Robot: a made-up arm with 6 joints.
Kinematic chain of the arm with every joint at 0, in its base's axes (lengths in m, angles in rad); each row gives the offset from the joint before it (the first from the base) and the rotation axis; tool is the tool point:
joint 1: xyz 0 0 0.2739 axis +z
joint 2: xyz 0 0 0 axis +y
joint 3: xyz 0 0 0.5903 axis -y
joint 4: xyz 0 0 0 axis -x
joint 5: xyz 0.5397 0 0 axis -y
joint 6: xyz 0 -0.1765 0 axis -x
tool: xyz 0 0 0
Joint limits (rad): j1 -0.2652..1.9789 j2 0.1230..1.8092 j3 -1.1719..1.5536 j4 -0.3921..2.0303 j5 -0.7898..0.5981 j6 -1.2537..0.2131
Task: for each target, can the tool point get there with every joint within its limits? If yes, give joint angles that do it. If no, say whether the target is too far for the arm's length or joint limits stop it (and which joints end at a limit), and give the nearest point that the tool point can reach.
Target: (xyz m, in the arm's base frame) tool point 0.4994 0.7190 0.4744
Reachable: yes | joints 1.0264 0.6799 -0.0967 1.2550 -0.2622 -0.3219
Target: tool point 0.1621 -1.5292 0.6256
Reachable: no: too far | nearest point 0.4926 -0.3167 0.6250 | short by 1.257 m
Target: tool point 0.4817 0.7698 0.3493
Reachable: yes | joints 1.1911 0.8581 0.1218 0.4079 -0.3220 -1.0681
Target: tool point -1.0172 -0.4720 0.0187
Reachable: no: joint limits stop it (at a limit: joint 1, joint 2, joint 3) | nearest point -0.0105 -0.1778 0.0755 | short by 1.050 m
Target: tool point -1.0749 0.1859 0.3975
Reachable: no: joint limits stop it (at a limit: joint 1, joint 4) | nearest point -0.3089 0.5171 0.3975 | short by 0.835 m
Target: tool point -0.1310 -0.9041 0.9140
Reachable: no: joint limits stop it (at a limit: joint 1, joint 2) | nearest point 0.3230 -0.2706 1.3013 | short by 0.870 m
